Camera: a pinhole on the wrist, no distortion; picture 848 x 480 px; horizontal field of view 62.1 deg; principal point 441.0 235.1 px. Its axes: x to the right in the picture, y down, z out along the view. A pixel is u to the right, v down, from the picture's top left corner.
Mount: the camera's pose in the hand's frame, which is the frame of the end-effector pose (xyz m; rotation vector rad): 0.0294 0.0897 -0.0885 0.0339 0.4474 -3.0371
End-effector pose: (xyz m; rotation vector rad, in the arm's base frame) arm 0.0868 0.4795 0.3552 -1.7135 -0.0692 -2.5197
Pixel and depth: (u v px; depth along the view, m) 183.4 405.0 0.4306
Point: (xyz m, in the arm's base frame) 0.2817 0.6192 0.6431
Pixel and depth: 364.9 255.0 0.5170
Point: 0.4242 0.5811 0.5797
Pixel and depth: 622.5 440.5 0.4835
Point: 0.4050 0.7058 0.3960
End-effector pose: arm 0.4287 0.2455 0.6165 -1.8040 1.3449 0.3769
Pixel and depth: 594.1 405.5 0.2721
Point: 0.5029 0.3827 0.5676
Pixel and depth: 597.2 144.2 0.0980
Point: 0.3683 0.2425 0.5762
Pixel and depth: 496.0 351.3 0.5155
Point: 0.6405 0.5517 0.4558
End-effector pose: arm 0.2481 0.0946 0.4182 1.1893 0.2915 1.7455
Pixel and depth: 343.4 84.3 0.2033
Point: 0.2998 0.0632 0.5556
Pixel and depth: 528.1 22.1 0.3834
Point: 0.4530 -0.0673 0.6094
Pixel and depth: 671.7 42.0 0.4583
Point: 0.5279 -0.1632 0.5714
